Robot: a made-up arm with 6 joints.
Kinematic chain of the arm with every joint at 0, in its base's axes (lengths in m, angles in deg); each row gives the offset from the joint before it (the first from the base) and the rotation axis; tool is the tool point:
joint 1: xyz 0 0 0.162 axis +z
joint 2: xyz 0 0.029 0 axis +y
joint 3: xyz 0 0 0.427 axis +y
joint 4: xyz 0 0 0.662 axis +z
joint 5: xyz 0 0 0 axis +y
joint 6: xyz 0 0 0.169 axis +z
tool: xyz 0 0 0
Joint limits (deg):
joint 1: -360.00..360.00
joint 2: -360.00..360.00
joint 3: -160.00..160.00
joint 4: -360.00..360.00
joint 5: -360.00..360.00
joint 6: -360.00..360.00
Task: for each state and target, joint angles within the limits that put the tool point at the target. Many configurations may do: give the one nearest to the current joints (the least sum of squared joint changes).
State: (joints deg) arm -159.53 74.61 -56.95 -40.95 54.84 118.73
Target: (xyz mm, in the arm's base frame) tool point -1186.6 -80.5 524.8
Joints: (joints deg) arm -175.70 79.84 -13.69 -38.15 21.20 118.73
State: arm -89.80 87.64 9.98 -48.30 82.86 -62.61
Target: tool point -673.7 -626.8 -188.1
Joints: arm -131.10 84.09 34.98 -49.60 104.34 -62.61
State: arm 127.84 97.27 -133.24 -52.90 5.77 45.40
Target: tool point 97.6 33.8 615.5
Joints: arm 146.63 116.27 -154.46 -67.14 45.42 45.40
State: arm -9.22 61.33 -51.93 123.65 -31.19 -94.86
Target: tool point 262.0 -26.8 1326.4
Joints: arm -1.97 36.58 -38.35 125.64 -19.92 -94.86
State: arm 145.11 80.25 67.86 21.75 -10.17 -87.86
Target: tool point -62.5 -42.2 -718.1
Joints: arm 160.03 109.15 93.47 34.36 19.61 -87.86
